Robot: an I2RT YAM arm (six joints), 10 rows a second.
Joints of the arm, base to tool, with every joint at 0 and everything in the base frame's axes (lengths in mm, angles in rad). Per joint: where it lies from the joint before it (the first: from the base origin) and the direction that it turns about. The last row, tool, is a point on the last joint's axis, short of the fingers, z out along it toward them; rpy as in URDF.
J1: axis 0 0 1 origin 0 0 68
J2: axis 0 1 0 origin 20 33.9 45.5
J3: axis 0 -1 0 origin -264 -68.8 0
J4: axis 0 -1 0 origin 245 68.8 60
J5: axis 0 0 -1 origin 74 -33.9 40.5
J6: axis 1 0 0 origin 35.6 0 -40.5
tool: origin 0 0 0 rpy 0 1.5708 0
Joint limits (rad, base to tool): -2.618..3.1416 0..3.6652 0..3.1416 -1.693..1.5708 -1.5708..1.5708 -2.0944..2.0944
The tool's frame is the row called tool.
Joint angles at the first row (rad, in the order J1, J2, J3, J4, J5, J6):
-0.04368, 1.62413, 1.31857, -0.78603, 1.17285, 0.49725
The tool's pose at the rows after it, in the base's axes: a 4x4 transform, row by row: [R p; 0 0 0 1], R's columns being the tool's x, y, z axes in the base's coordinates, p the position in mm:
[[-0.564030, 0.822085, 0.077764, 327.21], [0.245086, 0.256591, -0.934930, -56.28], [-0.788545, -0.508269, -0.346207, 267.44], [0, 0, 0, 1]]
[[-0.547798, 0.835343, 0.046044, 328.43], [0.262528, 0.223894, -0.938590, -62.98], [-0.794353, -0.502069, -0.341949, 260.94], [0, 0, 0, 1]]
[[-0.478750, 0.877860, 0.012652, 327.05], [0.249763, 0.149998, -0.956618, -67.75], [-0.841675, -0.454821, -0.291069, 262.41], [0, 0, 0, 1]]
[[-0.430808, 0.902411, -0.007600, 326.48], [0.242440, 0.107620, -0.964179, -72.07], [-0.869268, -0.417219, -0.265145, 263.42], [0, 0, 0, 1]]
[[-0.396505, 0.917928, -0.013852, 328.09], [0.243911, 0.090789, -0.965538, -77.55], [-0.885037, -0.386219, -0.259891, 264.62], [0, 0, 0, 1]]
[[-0.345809, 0.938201, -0.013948, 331.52], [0.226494, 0.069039, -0.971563, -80.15], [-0.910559, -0.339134, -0.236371, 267.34], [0, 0, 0, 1]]
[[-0.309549, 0.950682, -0.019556, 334.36], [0.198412, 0.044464, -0.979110, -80.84], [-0.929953, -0.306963, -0.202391, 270.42], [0, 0, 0, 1]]
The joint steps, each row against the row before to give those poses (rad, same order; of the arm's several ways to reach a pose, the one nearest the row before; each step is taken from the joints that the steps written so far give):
-0.02708, 0.04615, -0.00003, -0.03967, 0.01373, 0.08012
-0.01947, 0.02098, 0.00001, -0.00799, 0.00953, 0.04079
-0.01257, 0.00114, 0.00001, 0.00034, 0.05799, 0.07633
-0.01221, 0.00040, 0.00003, 0.00760, 0.02823, 0.04350
-0.01564, 0.00001, -0.00001, 0.03628, 0.00153, -0.00117
-0.00573, -0.00041, -0.00002, 0.05647, 0.01945, -0.00114
-0.00001, -0.00038, 0.00037, 0.04735, 0.03318, -0.00768

